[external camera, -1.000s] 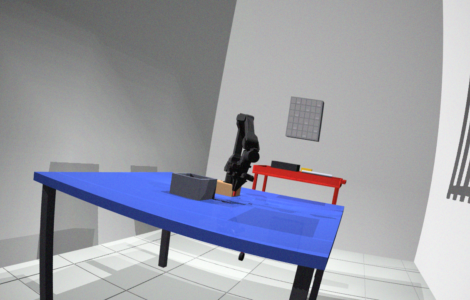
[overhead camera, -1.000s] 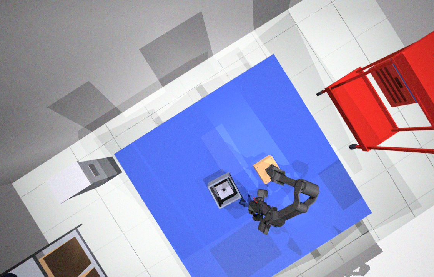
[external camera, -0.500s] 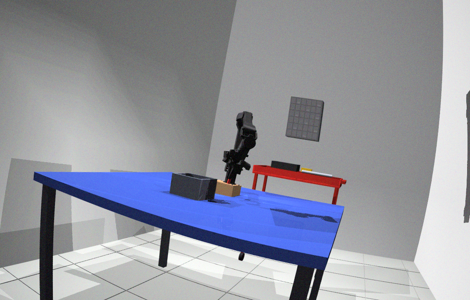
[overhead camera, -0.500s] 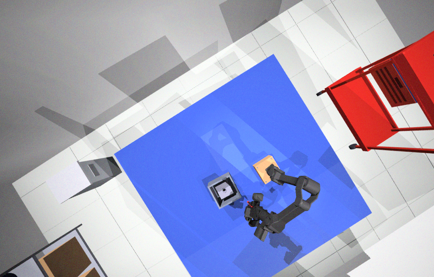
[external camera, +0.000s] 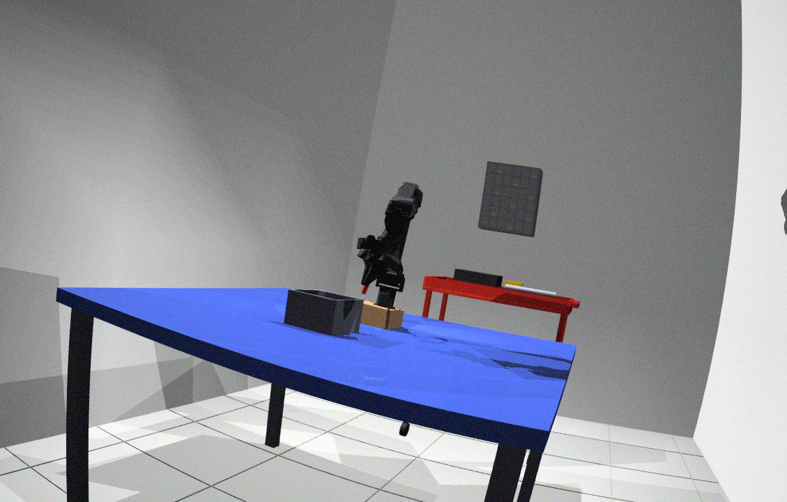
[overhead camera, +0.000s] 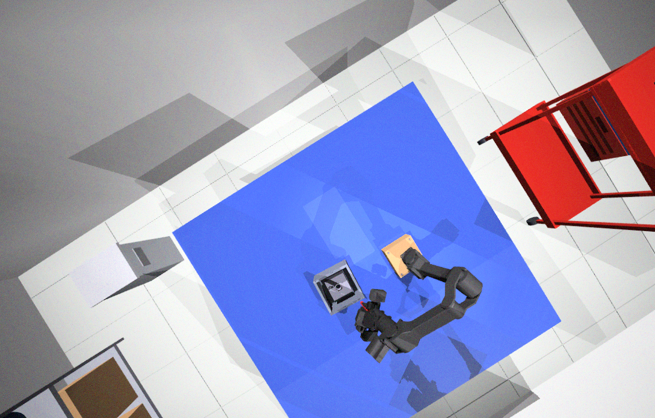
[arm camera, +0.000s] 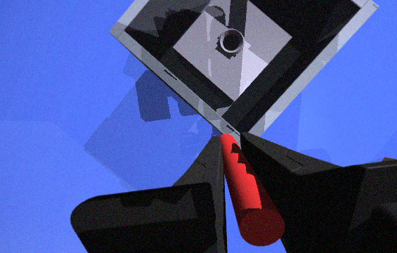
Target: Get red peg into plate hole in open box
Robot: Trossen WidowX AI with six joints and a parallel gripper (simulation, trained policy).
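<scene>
Right now the pale plate is 4 cm ahead of my gripper tip, 9 cm to the right of it and 10 cm below it. Also, from my gripper tip: red peg 1 cm behind, 1 cm to the left, 1 cm above; then grey box 4 cm ahead, 9 cm to the right, 11 cm below.
</scene>
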